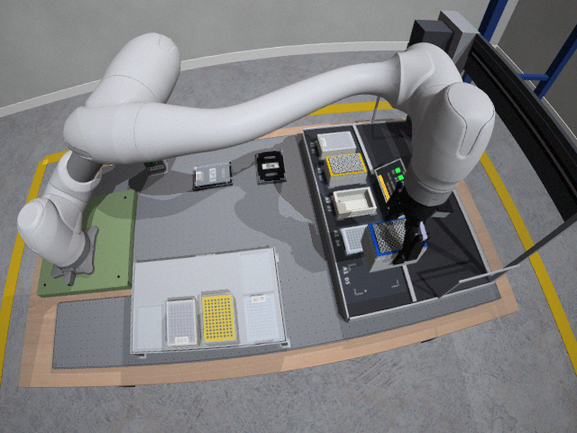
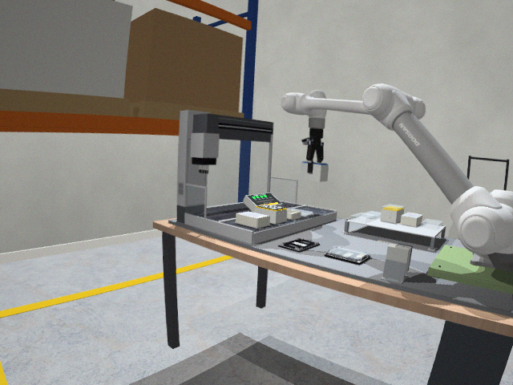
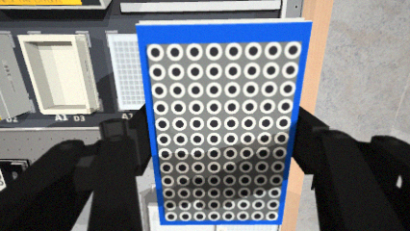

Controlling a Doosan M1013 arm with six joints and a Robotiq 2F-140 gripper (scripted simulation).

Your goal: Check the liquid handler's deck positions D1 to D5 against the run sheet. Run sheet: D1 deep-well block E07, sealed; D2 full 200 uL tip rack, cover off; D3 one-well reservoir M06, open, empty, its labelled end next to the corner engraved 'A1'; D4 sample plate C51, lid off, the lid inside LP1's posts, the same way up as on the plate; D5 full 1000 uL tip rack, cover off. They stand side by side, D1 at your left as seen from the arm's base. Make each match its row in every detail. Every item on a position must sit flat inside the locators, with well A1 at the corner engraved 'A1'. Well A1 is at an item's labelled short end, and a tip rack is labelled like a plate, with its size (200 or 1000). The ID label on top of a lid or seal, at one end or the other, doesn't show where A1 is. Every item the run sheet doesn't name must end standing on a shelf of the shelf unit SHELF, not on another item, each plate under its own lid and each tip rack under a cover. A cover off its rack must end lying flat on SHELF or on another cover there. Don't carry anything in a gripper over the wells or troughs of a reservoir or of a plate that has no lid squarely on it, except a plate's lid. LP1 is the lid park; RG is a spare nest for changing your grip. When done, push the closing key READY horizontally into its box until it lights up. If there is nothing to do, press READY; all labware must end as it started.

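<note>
Now: hand 23 cm above the sample plate and 12 cm to the right of it. Also, from my hand: blue 1000 uL tip rack (1 cm to the right, 1 cm behind); yellow tip rack (37 cm to the left, 20 cm below, 1 cm behind); cream reservoir (25 cm to the left, 23 cm below).
</note>
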